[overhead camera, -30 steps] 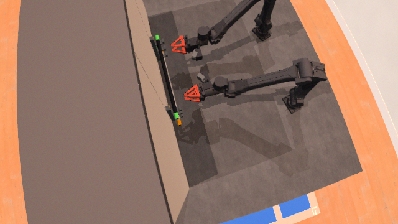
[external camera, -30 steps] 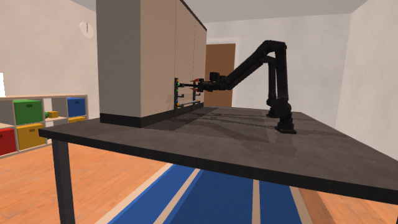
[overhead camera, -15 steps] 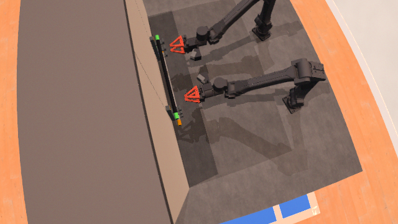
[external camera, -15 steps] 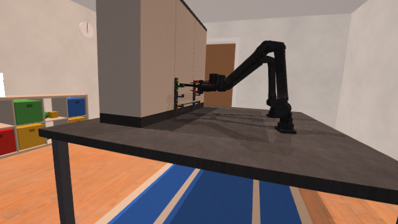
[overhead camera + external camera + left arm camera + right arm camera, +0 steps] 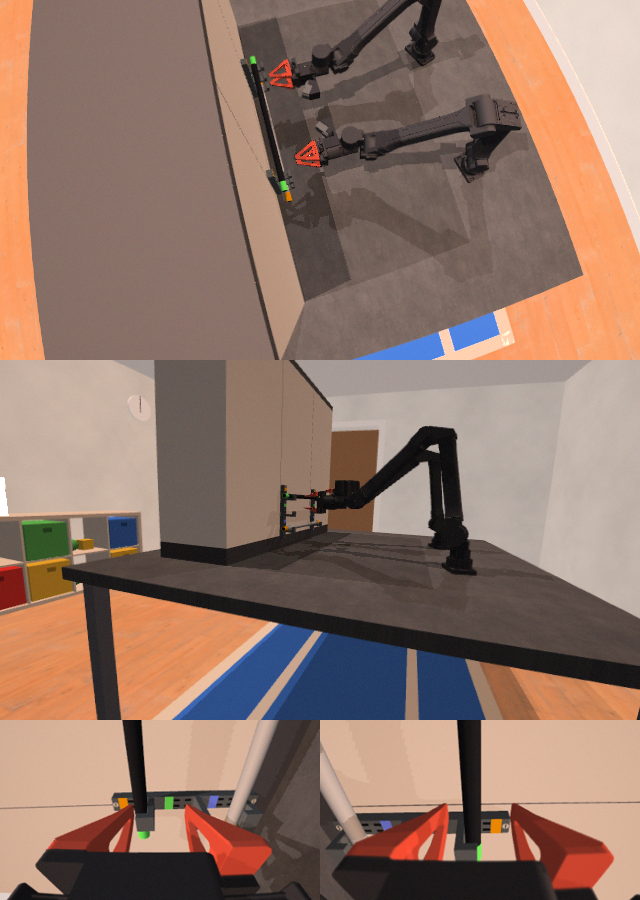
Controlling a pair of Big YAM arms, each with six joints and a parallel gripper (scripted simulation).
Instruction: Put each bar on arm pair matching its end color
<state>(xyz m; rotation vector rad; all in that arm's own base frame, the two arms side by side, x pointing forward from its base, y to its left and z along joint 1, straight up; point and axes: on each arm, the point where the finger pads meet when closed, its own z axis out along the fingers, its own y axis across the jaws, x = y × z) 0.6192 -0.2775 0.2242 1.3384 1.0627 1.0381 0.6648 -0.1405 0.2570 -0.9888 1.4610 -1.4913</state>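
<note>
Right now my left hand is 16 cm to the left of the black bar, 6 cm short of it and 3 cm below it. Also, from my left hand: beige wall unit 25 cm ahead, 23 cm above, 15 cm to the right; then silver bar 15 cm to the right, 12 cm below, 6 cm ahead.
My right gripper is now 50 mm short of the black bar, 140 mm to the right of it and 10 mm above it. From my right hand the other things lie so: beige wall unit (240 mm ahead, 150 mm to the left, 190 mm above); then silver bar (50 mm ahead, 140 mm to the left, 160 mm below).
</note>
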